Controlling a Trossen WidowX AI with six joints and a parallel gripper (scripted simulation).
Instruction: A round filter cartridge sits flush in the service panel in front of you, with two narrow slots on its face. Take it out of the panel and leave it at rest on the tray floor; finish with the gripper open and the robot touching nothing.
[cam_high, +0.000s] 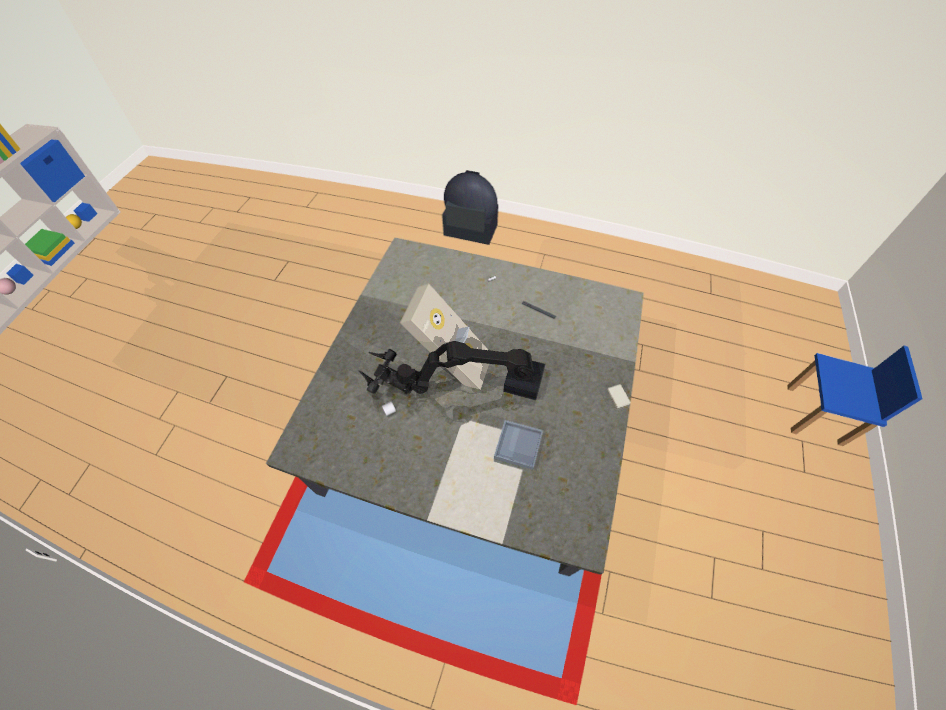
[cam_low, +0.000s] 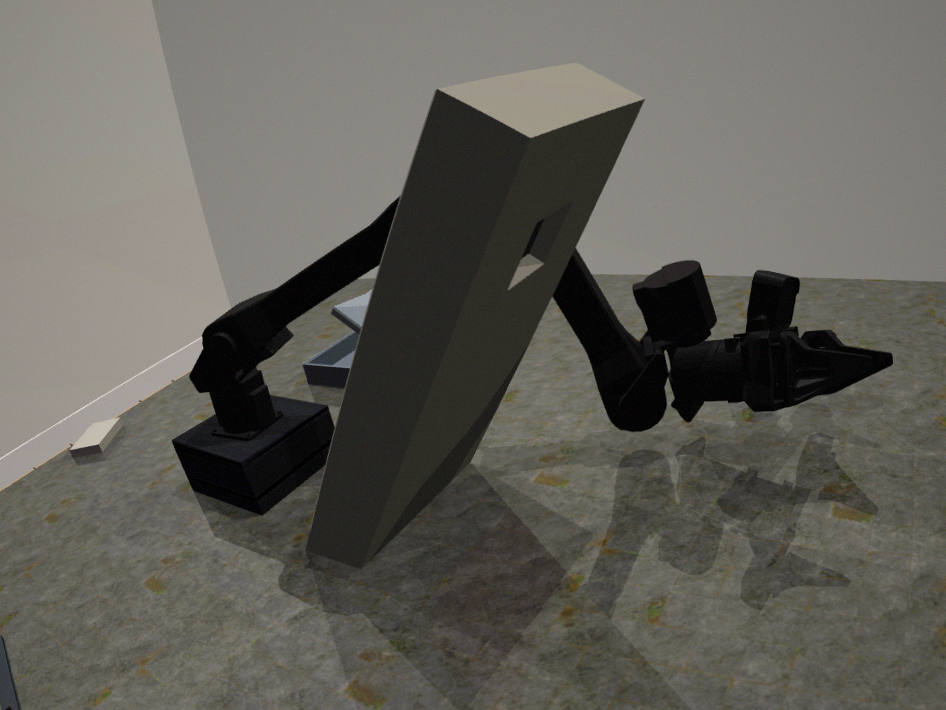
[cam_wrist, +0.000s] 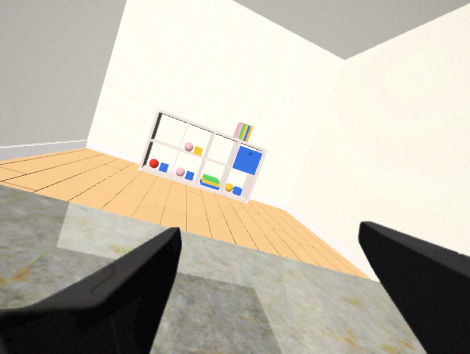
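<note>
The filter cartridge lies 280 mm behind my gripper tip, 120 mm to the right of it and 170 mm above it. Round my gripper tip: pale ledge: 380 mm behind, 110 mm to the right, 80 mm above; then grey tray: 660 mm behind, 210 mm to the left, 90 mm below; then pale flat block: 1040 mm behind, 60 mm to the right, 90 mm below.
</note>
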